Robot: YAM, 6 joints.
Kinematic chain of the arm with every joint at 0, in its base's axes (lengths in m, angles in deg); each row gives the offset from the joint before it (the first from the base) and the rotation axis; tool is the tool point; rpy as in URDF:
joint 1: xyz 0 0 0.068 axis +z
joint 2: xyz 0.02 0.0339 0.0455 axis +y
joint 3: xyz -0.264 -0.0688 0 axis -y
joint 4: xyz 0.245 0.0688 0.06 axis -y
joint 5: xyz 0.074 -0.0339 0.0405 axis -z
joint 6: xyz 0.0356 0 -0.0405 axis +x
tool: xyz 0 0 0 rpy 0 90 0
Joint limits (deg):
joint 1: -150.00..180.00
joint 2: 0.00..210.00
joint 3: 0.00..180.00
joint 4: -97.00..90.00
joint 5: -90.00..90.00
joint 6: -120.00..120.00
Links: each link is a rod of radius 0.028 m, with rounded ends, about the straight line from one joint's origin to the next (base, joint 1, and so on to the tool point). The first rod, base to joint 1, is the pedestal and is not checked.
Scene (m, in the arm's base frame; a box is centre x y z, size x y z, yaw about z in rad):
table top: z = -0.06
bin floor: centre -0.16 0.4 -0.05 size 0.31 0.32 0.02 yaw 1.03
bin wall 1: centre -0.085 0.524 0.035 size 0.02 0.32 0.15 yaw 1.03
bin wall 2: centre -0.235 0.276 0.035 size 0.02 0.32 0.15 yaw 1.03
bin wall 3: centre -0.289 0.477 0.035 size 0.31 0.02 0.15 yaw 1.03
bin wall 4: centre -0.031 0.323 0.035 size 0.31 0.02 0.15 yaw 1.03
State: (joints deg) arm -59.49 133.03 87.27 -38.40 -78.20 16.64
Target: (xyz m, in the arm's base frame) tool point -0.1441 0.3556 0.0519
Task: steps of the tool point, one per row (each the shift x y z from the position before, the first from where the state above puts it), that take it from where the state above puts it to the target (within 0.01 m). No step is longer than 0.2 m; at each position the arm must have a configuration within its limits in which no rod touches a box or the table.
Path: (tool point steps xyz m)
1: 0.0837 0.0560 0.0717
2: 0.0587 0.0840 0.0754
3: 0.0237 0.1002 0.0760
4: -0.0156 0.1012 0.0737
5: -0.0527 0.0861 0.0684
6: -0.0808 0.0571 0.0603
7: -0.0952 0.0185 0.0499
8: -0.0926 -0.0227 0.0370
9: -0.0733 -0.0598 0.0226
10: 0.0399 0.1441 -0.0597
11: -0.0134 0.1200 -0.1066
12: -0.0522 0.0689 -0.1358
13: -0.0659 0.0045 -0.1435
14: -0.0528 -0.0563 -0.1295

